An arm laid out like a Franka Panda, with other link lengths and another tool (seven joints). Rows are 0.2 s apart.
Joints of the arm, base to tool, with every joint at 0 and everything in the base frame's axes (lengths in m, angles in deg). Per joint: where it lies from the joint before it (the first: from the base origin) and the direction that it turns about. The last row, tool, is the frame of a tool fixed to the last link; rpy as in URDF.
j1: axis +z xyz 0 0 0.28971
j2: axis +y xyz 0 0 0
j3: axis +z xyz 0 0 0.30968
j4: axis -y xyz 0.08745 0 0
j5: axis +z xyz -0.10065 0 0.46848
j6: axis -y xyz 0 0 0
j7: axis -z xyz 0.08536 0 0
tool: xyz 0.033 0.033 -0.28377 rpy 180 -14.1 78.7
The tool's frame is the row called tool.
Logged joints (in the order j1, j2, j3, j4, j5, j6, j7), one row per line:
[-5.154, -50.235, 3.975, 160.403, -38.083, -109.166, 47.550]
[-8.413, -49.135, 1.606, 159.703, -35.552, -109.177, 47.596]
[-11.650, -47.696, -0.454, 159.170, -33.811, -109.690, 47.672]
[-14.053, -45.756, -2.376, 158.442, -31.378, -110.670, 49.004]
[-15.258, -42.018, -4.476, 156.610, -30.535, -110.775, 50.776]
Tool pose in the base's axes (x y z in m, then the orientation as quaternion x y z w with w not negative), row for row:
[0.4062, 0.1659, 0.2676, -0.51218, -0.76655, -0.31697, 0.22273]
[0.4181, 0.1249, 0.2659, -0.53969, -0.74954, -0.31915, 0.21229]
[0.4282, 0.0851, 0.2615, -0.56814, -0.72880, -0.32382, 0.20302]
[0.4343, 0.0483, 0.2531, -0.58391, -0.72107, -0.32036, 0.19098]
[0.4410, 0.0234, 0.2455, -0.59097, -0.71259, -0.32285, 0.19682]
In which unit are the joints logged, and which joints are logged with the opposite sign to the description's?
The joints are logged in degrees. Opposite sign: j4, j5, j6, j7.
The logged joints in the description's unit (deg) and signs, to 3 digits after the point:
[-5.154, -50.235, 3.975, -160.403, 38.083, 109.166, -47.550]
[-8.413, -49.135, 1.606, -159.703, 35.552, 109.177, -47.596]
[-11.650, -47.696, -0.454, -159.170, 33.811, 109.690, -47.672]
[-14.053, -45.756, -2.376, -158.442, 31.378, 110.670, -49.004]
[-15.258, -42.018, -4.476, -156.610, 30.535, 110.775, -50.776]

